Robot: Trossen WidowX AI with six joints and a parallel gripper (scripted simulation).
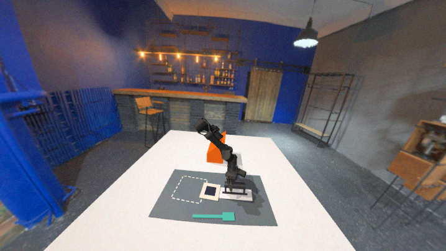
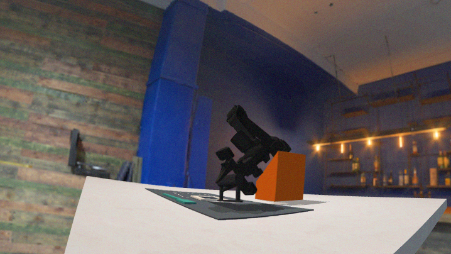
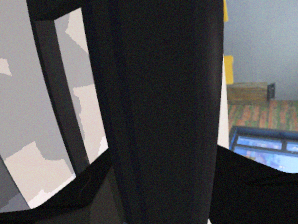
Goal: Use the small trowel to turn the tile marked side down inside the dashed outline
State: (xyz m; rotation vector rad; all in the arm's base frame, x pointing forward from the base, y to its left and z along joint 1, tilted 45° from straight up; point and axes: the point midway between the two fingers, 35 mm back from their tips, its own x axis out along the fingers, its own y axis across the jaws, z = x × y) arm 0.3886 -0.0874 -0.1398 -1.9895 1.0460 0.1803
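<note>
Right now the dark grey mat is 80 mm to the right of my gripper tip, 80 mm below it and 40 mm behind it. From my gripper tip the other things lie so: trowel (30 mm behind, 10 mm to the left, 10 mm below); then tile (110 mm to the right, 50 mm below, 50 mm behind); then teal spatula-shaped tool (100 mm ahead, 80 mm to the right, 50 mm below).
</note>
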